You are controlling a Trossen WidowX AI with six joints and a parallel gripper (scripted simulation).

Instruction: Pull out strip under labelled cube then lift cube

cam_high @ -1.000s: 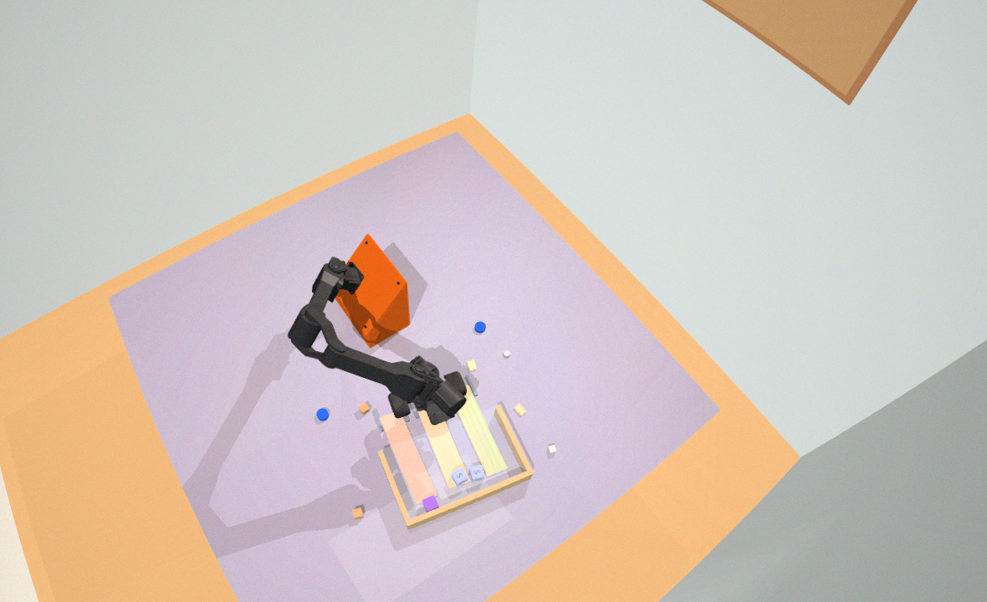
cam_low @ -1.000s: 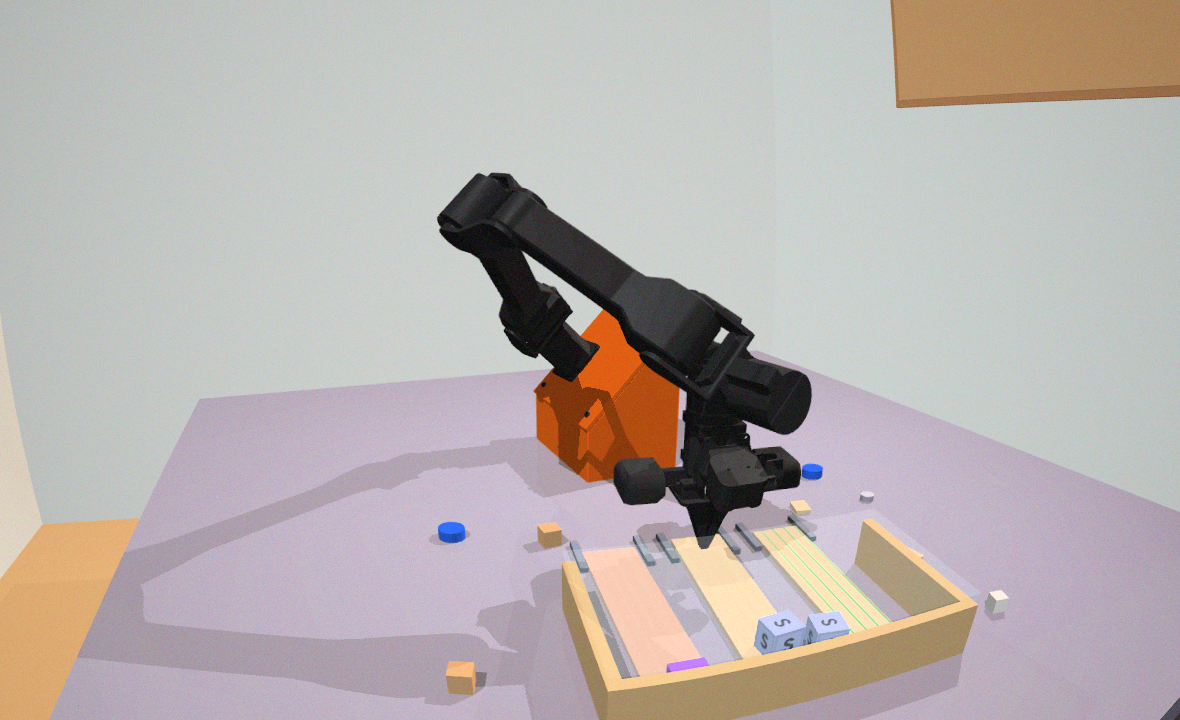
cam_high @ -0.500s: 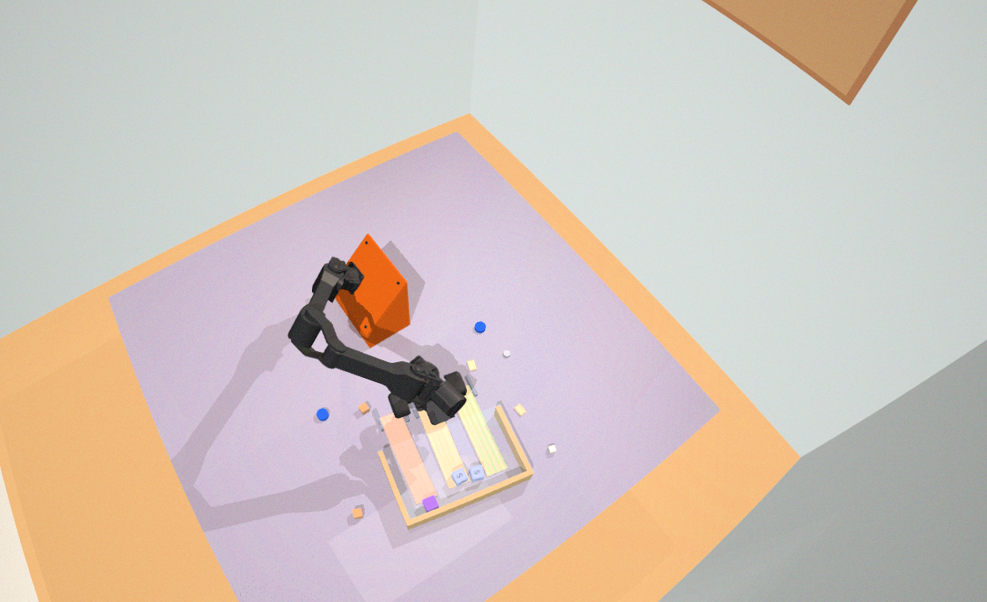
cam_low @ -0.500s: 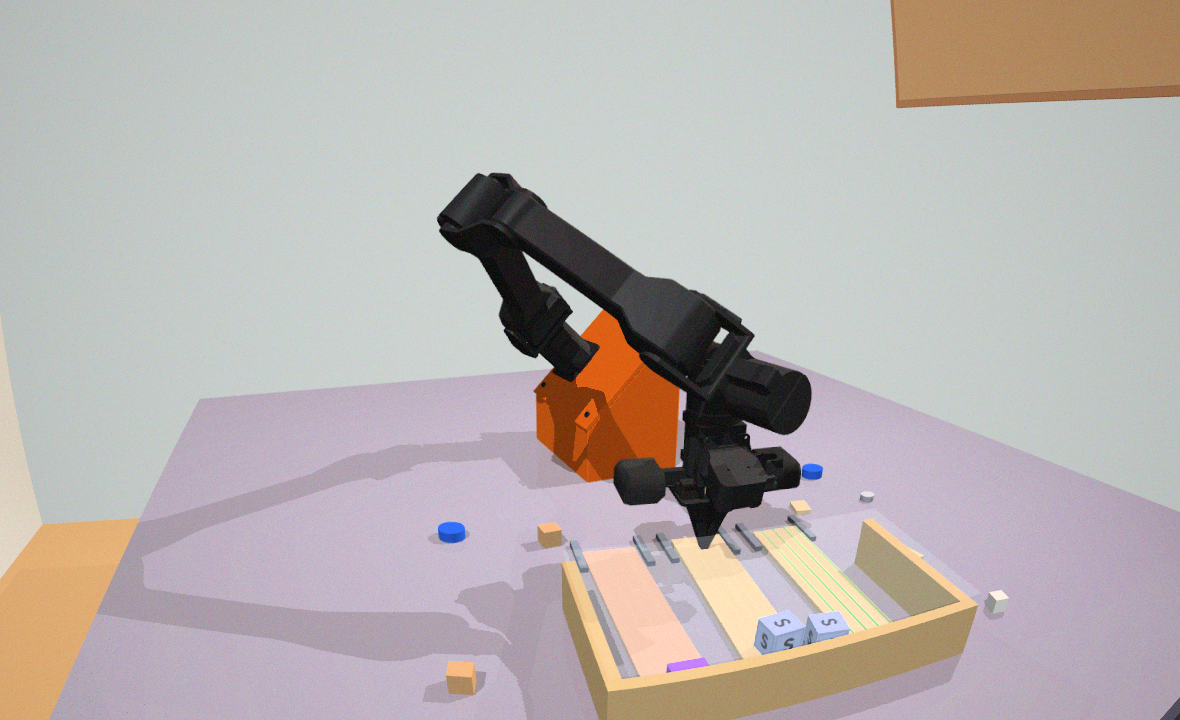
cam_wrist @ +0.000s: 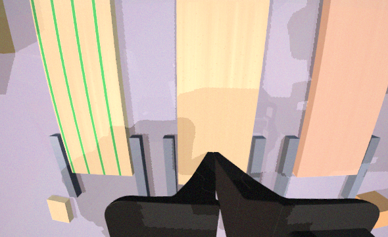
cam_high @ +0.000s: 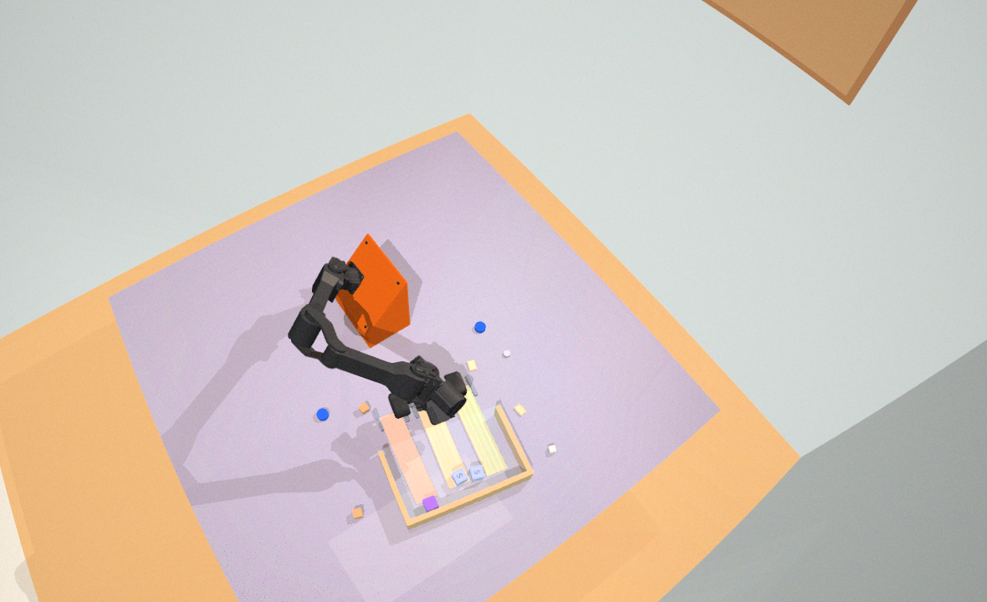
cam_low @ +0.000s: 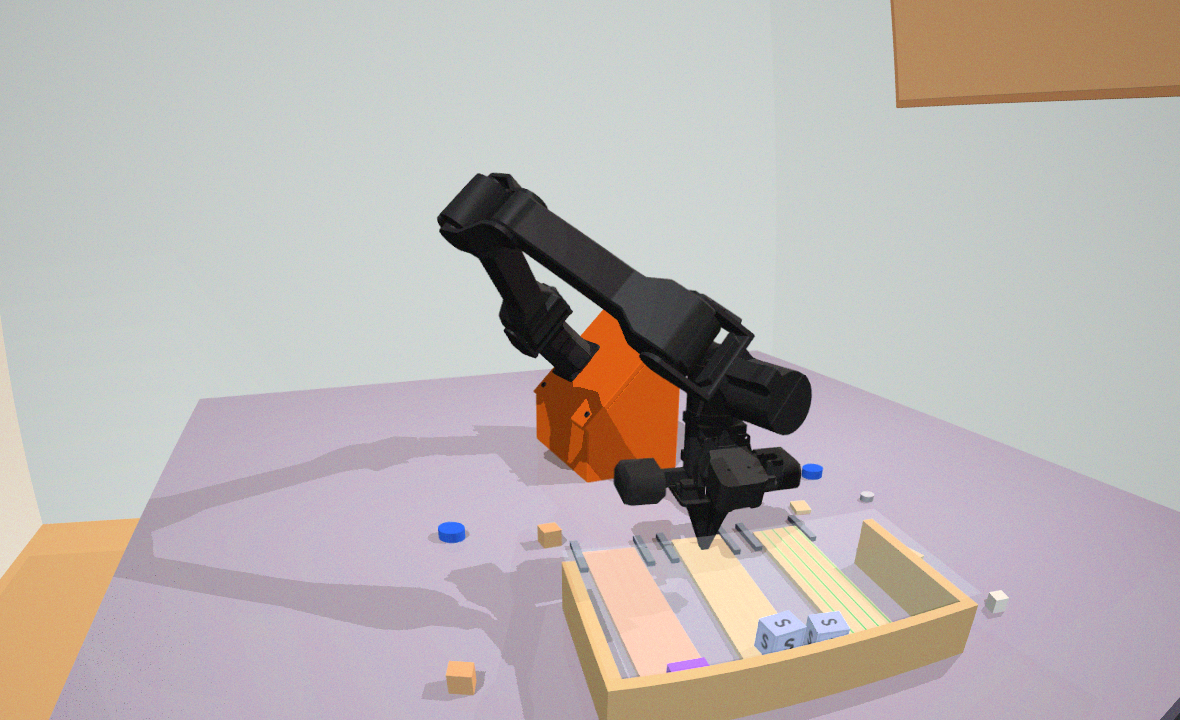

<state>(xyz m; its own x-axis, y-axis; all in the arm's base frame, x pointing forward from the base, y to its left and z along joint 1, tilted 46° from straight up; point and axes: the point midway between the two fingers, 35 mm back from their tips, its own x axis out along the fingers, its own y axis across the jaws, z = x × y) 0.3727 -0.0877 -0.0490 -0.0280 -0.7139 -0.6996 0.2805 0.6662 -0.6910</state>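
Right now my gripper tip is 9 cm short of the tan strip and 3 cm to the left of it.
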